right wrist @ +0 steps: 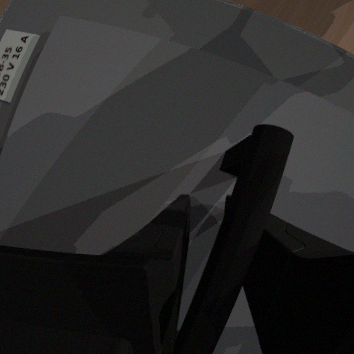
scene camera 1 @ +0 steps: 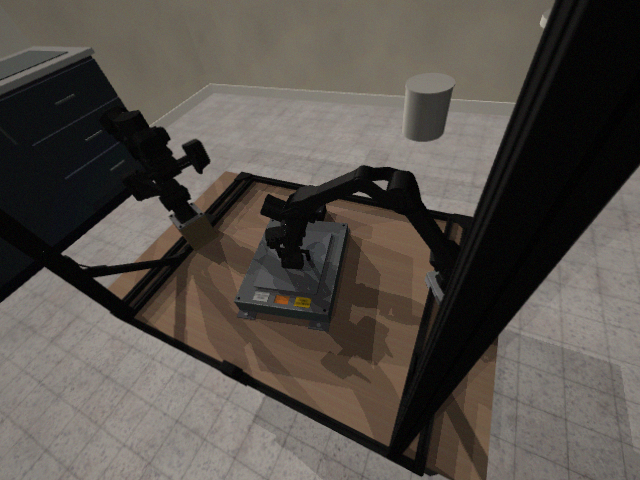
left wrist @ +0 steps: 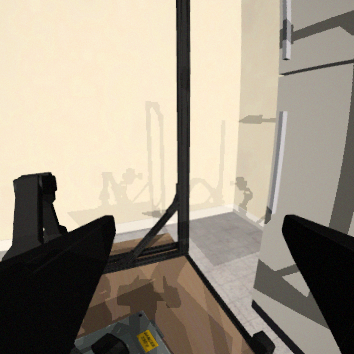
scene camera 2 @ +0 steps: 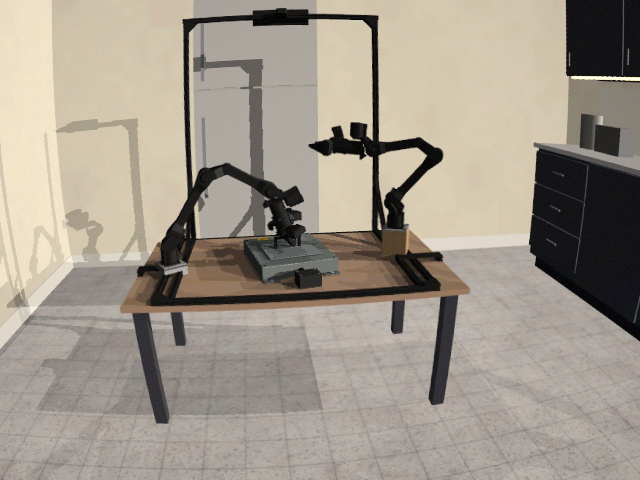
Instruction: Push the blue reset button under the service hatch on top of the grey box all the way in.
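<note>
The grey box (scene camera 1: 336,281) (scene camera 2: 299,269) (left wrist: 135,325) lies on the table. Its service hatch (scene camera 1: 268,281) (right wrist: 125,130) lies flat on top, closed as far as I can see. A black bar handle (scene camera 2: 275,242) (right wrist: 270,155) stands up from the hatch. My right gripper (scene camera 1: 293,258) (scene camera 2: 292,241) (right wrist: 206,203) is low over the hatch, its fingers closed in around the handle, one on each side. My left gripper (scene camera 2: 311,146) (left wrist: 199,223) is open and empty, high above the table and away from the box. The blue reset button does not show in any view.
A small black block (scene camera 2: 308,279) stands on the table beside the box. Black frame rails (scene camera 2: 232,298) run along the table edges, with uprights (scene camera 2: 375,103) at the far corners. White, orange and yellow labels (scene camera 1: 302,302) line one edge of the box. The left arm stands on a wooden block (scene camera 1: 199,233) (scene camera 2: 394,241).
</note>
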